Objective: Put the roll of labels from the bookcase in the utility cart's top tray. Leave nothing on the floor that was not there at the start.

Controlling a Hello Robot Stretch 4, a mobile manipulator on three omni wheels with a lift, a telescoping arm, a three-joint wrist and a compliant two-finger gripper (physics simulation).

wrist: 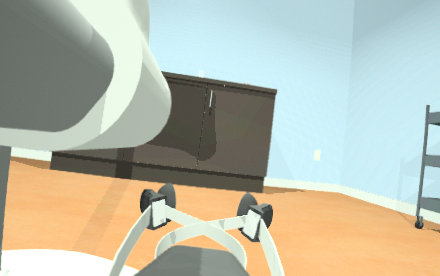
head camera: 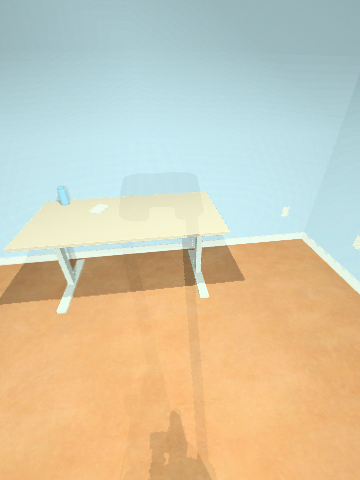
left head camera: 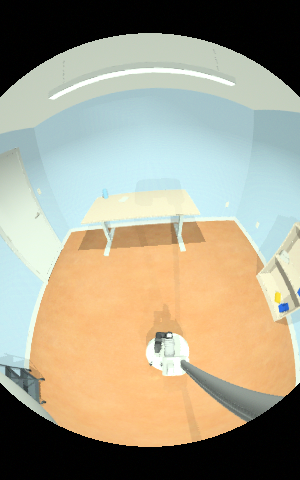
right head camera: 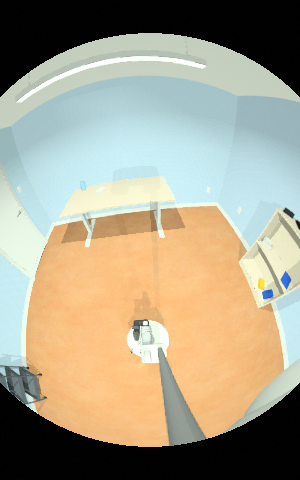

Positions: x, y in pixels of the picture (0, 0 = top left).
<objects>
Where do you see a desk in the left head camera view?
At 167, 202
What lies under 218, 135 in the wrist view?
A dark brown cabinet.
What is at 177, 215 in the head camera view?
A desk.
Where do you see a desk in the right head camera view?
132, 191
</objects>
